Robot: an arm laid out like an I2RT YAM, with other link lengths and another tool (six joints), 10 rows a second.
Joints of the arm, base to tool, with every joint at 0 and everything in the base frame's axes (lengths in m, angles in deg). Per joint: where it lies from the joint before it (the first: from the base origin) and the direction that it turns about. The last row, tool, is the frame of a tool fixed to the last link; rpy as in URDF.
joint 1: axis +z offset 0 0 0.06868
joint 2: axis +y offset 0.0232 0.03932 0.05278
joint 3: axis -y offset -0.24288 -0.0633 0
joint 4: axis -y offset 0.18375 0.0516 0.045
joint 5: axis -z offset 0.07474 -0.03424 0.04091
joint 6: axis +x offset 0.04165 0 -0.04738
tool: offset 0.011 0.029 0.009 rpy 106 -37.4 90
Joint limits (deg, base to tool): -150..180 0..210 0..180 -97..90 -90..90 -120..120
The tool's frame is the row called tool.
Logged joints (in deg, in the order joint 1, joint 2, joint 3, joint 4, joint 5, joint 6), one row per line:
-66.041, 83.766, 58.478, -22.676, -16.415, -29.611
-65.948, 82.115, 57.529, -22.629, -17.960, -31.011
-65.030, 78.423, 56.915, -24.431, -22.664, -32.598
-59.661, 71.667, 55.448, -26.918, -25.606, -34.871
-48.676, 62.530, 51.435, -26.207, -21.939, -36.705
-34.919, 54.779, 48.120, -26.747, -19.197, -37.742
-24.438, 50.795, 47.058, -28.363, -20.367, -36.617
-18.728, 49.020, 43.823, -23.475, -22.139, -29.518
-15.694, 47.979, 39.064, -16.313, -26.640, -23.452
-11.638, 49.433, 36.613, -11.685, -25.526, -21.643
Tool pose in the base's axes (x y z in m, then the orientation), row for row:
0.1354, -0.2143, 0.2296, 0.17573, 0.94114, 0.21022, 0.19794
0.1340, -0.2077, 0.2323, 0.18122, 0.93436, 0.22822, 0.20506
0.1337, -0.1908, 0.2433, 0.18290, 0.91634, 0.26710, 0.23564
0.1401, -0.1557, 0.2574, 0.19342, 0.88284, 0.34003, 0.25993
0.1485, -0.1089, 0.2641, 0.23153, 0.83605, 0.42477, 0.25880
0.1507, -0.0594, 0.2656, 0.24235, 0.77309, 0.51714, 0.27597
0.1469, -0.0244, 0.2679, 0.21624, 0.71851, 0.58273, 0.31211
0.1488, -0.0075, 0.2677, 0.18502, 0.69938, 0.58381, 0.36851
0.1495, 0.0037, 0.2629, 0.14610, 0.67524, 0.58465, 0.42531
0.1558, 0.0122, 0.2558, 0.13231, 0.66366, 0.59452, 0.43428
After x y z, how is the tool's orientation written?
As a quaternion, w x y z.
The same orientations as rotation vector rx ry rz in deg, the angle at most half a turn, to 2 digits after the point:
152.73, 34.12, 32.12
151.18, 36.93, 33.18
148.13, 43.18, 38.09
141.90, 54.65, 41.78
131.68, 66.90, 40.76
121.08, 80.99, 43.22
114.08, 92.53, 49.56
112.92, 94.26, 59.50
111.39, 96.45, 70.16
110.34, 98.84, 72.20

